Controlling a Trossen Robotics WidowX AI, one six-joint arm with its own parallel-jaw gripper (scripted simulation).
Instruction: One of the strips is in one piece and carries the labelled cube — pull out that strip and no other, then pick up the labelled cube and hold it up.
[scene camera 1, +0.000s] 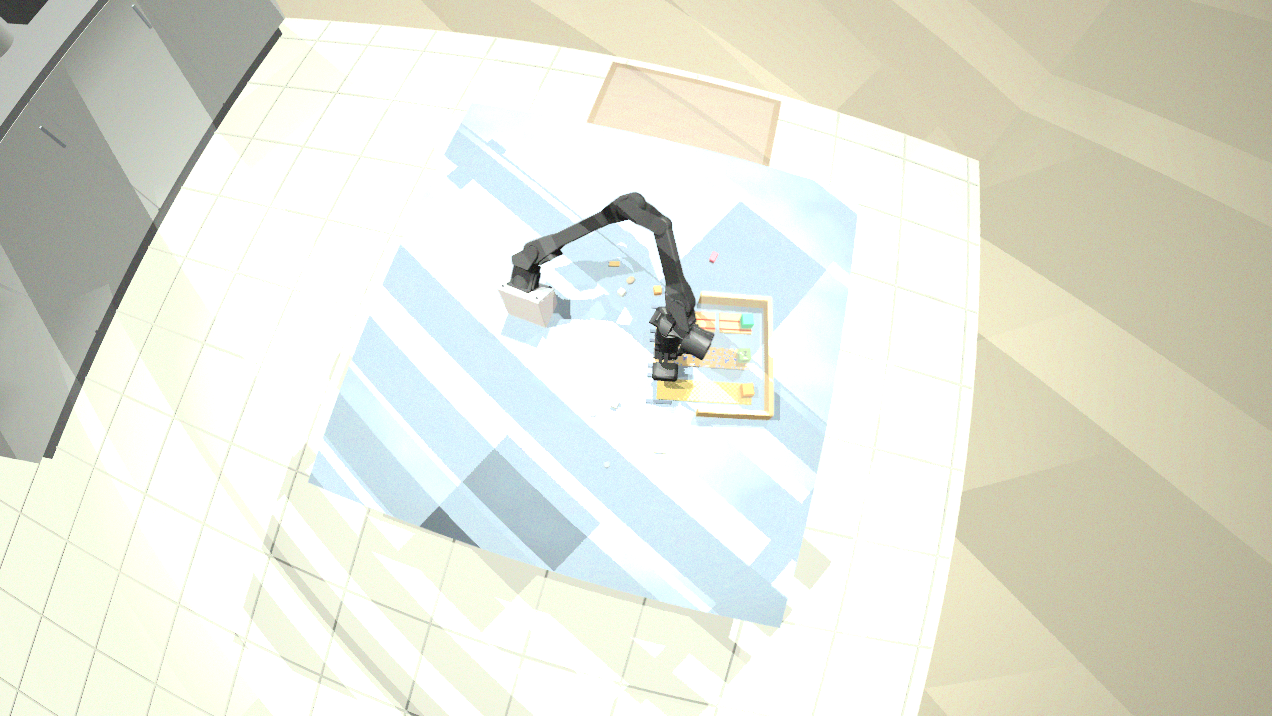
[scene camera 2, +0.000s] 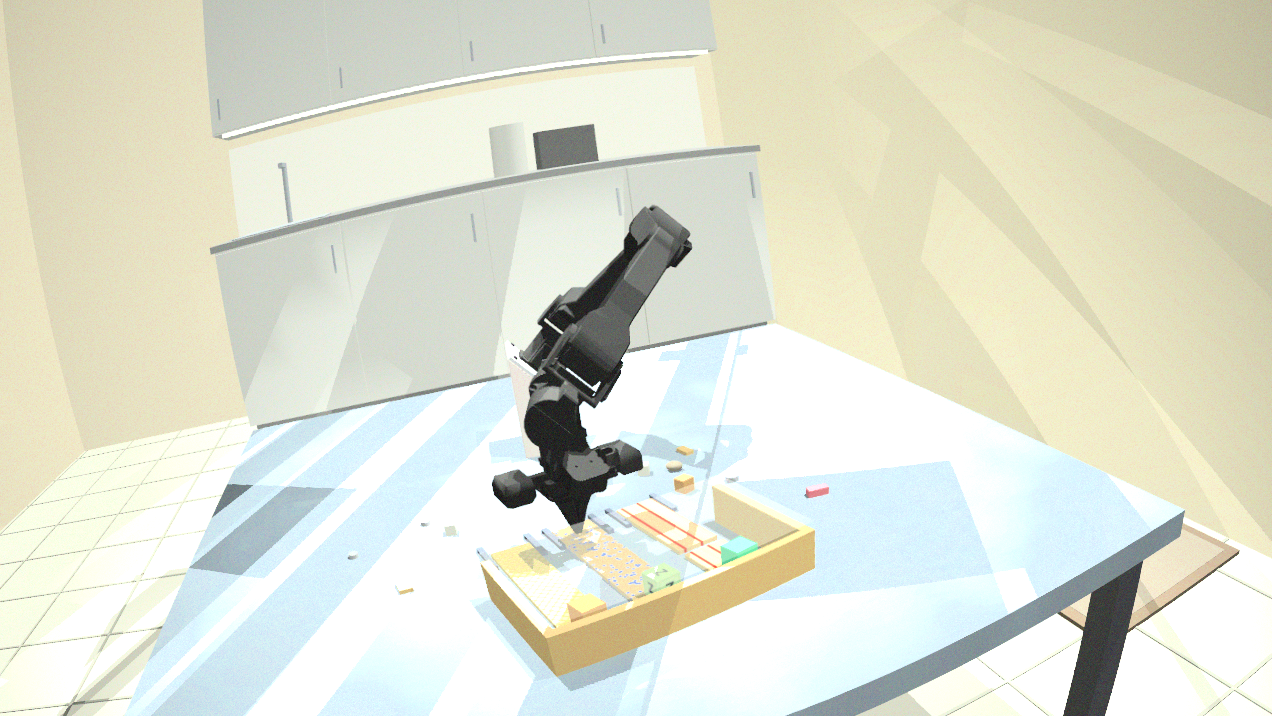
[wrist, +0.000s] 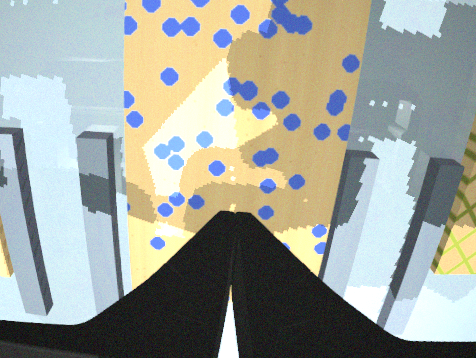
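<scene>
There's a strip (wrist: 244, 113) here, and then you've got the gripper, which shows at (scene camera 1: 664, 354), at (scene camera 2: 577, 532) and at (wrist: 233, 226).
</scene>
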